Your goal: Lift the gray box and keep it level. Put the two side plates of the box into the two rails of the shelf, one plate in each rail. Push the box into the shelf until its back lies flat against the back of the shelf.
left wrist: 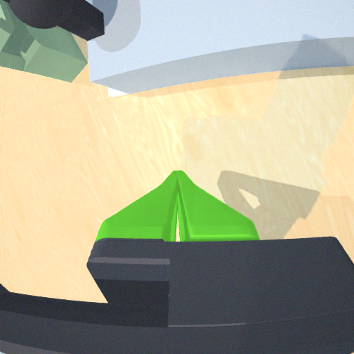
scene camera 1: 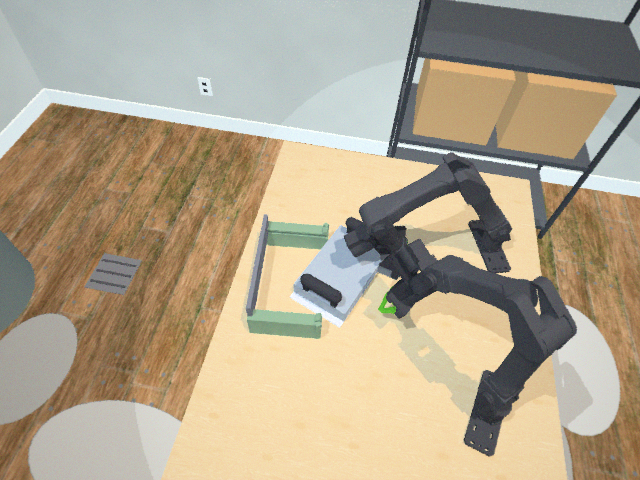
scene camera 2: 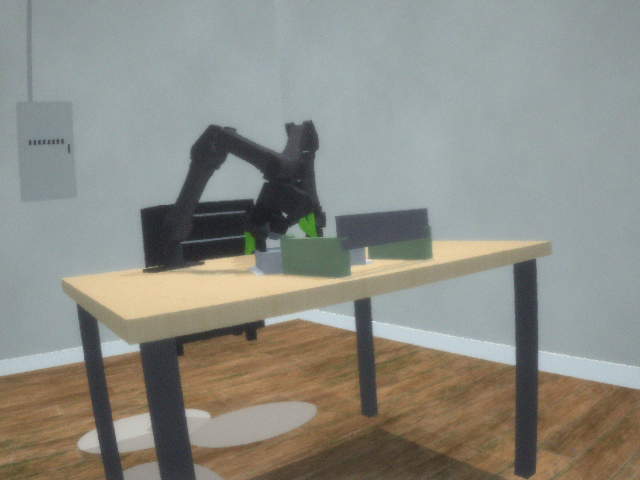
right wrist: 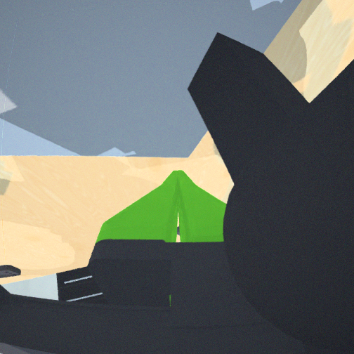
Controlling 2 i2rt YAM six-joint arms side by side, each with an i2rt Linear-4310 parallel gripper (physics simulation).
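Frame: origin at the left arm's base, x left, y back, z up, level; centimetres.
Where they show: left gripper, fingertip midpoint: (scene camera 1: pixel 380 310); right gripper, fingertip midpoint: (scene camera 2: pixel 246 254); left arm's base at its link origin: (scene camera 1: pixel 487 411); right arm's base at its link origin: (scene camera 1: pixel 488 246) (scene camera 2: pixel 174 268).
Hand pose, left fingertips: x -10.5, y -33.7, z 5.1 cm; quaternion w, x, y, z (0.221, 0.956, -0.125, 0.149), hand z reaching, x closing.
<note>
Each offset is from my left fingertips to the top centre of the thing. "spot": to the spot under its first point. Level surfaces: height alone.
The gray box {dx -8.0, dy -14.9, dz +6.4 cm} (scene camera 1: pixel 343 266) (scene camera 2: pixel 268 261) (left wrist: pixel 225 25) (right wrist: pixel 110 75) lies on the table, turned at an angle to the shelf, one corner between the rails. Black handles {dx +3.7, dy -16.2, dz +6.4 cm} (scene camera 1: pixel 321 290) (left wrist: pixel 82 20) (right wrist: pixel 285 165) are on its top. The shelf has two green rails (scene camera 1: pixel 297 236) (scene camera 1: pixel 284 325) (scene camera 2: pixel 315 256) and a dark back {spot: dx +7.1, dy -33.4, dz +7.3 cm} (scene camera 1: pixel 257 266) (scene camera 2: pixel 382 228). My left gripper (scene camera 1: pixel 383 308) (scene camera 2: pixel 308 226) (left wrist: pixel 177 178) is shut and empty beside the box. My right gripper (scene camera 2: pixel 249 243) (right wrist: pixel 177 178) is shut and empty by the upper handle, which partly covers its fingers in the right wrist view; scene camera 1 hides its fingertips.
The two arms are close together right of the box in scene camera 1, the right wrist (scene camera 1: pixel 390 240) over the box's upper end. The wooden table {dz -5.1 cm} (scene camera 1: pixel 310 403) carries everything. A dark rack (scene camera 1: pixel 407 82) with cardboard boxes (scene camera 1: pixel 460 103) stands behind the table.
</note>
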